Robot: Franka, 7 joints.
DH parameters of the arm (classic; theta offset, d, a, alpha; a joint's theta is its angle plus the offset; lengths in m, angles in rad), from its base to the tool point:
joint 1: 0 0.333 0 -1.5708
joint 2: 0 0 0 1.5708
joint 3: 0 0.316 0.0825 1.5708
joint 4: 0 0 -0.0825 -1.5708
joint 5: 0 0.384 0 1.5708
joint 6: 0 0 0.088 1.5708
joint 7: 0 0.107 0 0
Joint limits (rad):
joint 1: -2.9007..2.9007
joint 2: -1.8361..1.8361
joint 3: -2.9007..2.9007
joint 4: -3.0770..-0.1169
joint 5: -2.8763..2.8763
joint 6: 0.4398..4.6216
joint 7: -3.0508..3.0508
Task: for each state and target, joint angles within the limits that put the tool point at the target. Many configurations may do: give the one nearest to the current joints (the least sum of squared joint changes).
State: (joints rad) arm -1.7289 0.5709 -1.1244 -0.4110 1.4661 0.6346 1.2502
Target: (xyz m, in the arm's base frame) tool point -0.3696 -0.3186 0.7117
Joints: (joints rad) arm -1.7817 0.3614 -1.2118 -1.0805 1.1020 0.4398 1.2502
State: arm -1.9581 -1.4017 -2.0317 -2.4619 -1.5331 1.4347 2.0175
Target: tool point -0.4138 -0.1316 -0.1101
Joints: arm -1.0103 -1.8361 -2.1787 -1.9515 -1.7017 1.7626 2.0175
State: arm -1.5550 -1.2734 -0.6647 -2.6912 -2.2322 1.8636 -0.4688
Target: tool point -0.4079 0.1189 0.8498
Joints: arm -1.5350 -1.2421 -0.6420 -1.8843 -2.3470 1.8516 -0.4688
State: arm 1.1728 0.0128 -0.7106 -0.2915 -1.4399 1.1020 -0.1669
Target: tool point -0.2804 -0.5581 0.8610
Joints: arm 0.8895 -0.8433 -0.8560 -0.1942 -1.5852 1.6856 -0.1669
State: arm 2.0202 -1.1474 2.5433 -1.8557 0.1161 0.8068 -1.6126
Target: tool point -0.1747 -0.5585 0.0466
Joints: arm 1.8262 -1.2892 2.4670 -1.2869 0.1240 1.2916 -1.6126
